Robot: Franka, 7 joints.
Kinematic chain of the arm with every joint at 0, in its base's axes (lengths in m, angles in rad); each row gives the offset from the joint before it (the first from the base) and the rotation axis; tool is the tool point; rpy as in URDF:
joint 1: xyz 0 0 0.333 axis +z
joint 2: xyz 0 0 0 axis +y
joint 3: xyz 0 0 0.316 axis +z
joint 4: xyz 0.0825 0 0 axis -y
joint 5: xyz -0.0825 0 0.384 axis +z
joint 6: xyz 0 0 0 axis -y
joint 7: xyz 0.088 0 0 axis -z
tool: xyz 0 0 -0.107 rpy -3.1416 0 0
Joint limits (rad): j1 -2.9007..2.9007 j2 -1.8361..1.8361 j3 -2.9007..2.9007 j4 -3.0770..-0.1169 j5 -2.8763..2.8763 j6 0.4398..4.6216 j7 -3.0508..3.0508
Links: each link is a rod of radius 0.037 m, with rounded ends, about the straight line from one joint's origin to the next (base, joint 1, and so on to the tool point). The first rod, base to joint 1, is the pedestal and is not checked.
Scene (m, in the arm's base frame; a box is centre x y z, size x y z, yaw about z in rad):
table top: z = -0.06
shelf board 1: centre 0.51 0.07 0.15 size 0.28 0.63 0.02 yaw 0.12
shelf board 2: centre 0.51 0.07 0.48 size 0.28 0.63 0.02 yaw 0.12
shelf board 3: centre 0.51 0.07 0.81 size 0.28 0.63 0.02 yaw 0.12
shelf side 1: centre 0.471 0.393 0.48 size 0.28 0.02 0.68 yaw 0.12
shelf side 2: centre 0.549 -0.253 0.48 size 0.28 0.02 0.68 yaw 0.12
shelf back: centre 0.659 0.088 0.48 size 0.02 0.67 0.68 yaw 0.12
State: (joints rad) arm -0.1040 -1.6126 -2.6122 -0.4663 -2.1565 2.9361 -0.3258
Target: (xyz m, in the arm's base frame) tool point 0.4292 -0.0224 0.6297
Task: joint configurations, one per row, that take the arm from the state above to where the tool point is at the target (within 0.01 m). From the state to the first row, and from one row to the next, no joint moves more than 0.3 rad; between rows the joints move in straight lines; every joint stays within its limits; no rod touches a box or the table.
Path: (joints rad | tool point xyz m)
1: 0.0597 -1.5585 -2.3677 -0.7339 -2.1828 3.0590 -0.3258 | -0.6932 -0.3596 0.1091
2: 0.2233 -1.5044 -2.1231 -1.0015 -2.2091 3.1820 -0.3258 | -0.4991 -0.5706 0.1856
3: 0.3870 -1.4502 -1.8786 -1.2691 -2.2354 3.3049 -0.3258 | -0.2452 -0.6731 0.3080
4: 0.5507 -1.3961 -1.6341 -1.5367 -2.2617 3.4279 -0.3258 | 0.0085 -0.6381 0.4453
5: 0.7144 -1.3420 -1.3896 -1.8043 -2.2879 3.5508 -0.3258 | 0.1970 -0.4812 0.5615
6: 0.8780 -1.2879 -1.1450 -2.0719 -2.3142 3.6738 -0.3258 | 0.2764 -0.2586 0.6275
7: 1.0417 -1.2338 -0.9005 -2.3395 -2.3405 3.7967 -0.3258 | 0.2426 -0.0449 0.6297
8: 1.1547 -1.0301 -1.0182 -2.1802 -2.3085 3.6198 -0.3258 | 0.3406 -0.0338 0.6320
9: 1.2677 -0.8264 -1.1360 -2.0209 -2.2764 3.4429 -0.3258 | 0.4292 -0.0224 0.6297

